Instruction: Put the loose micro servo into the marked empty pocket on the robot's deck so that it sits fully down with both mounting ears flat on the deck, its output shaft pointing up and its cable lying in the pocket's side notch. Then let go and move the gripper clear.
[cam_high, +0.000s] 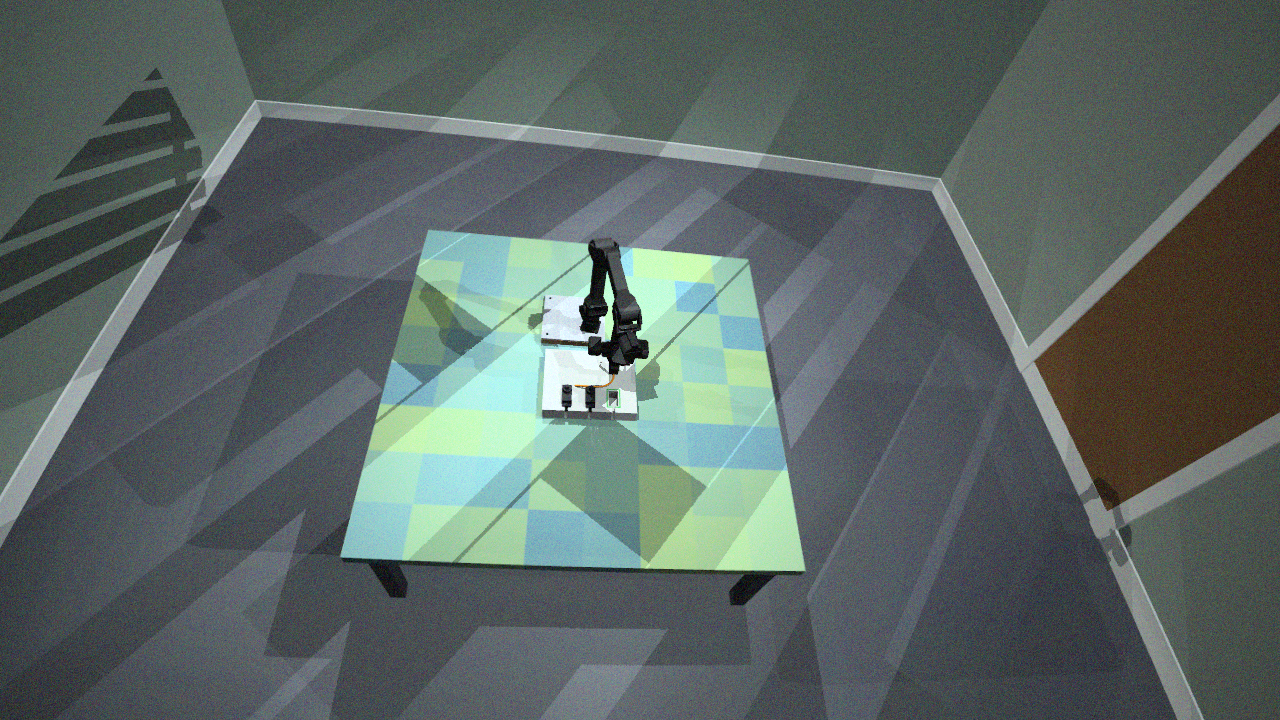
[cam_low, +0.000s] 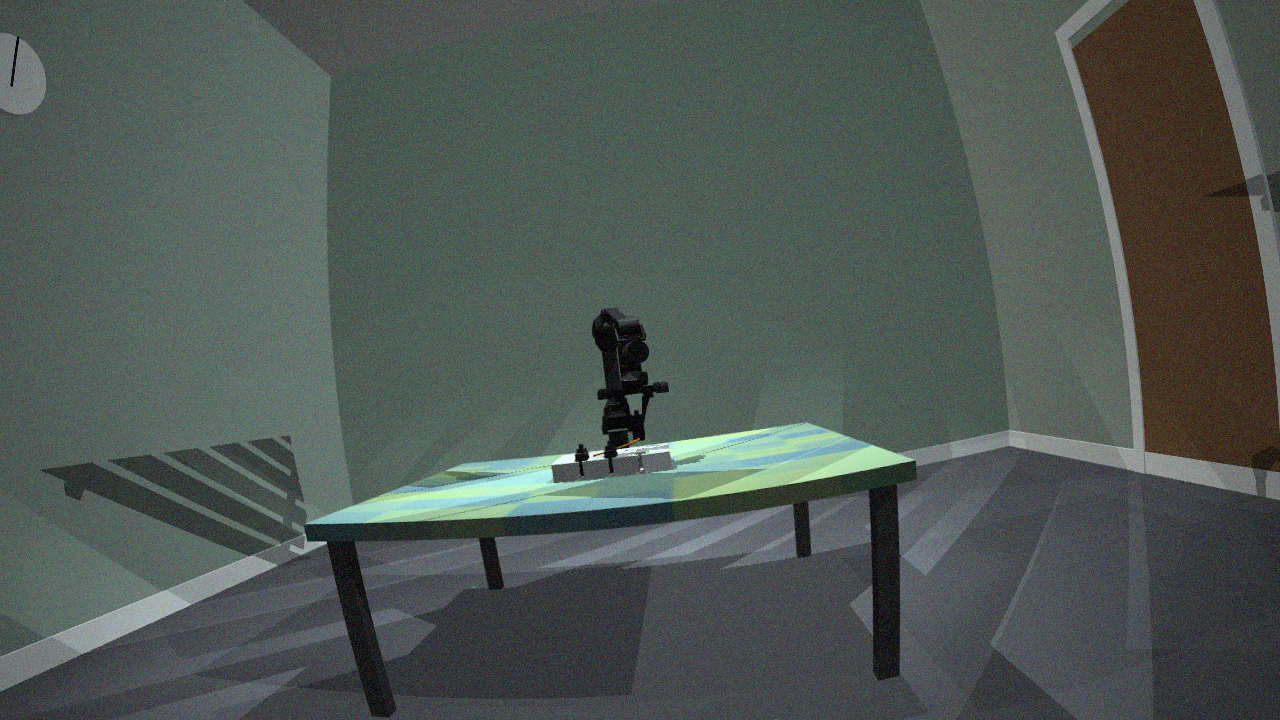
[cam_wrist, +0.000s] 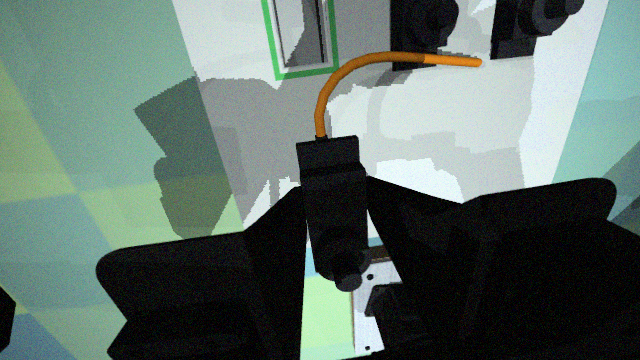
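Right now the white deck is 80 mm to the right of my gripper tip and 100 mm below it.
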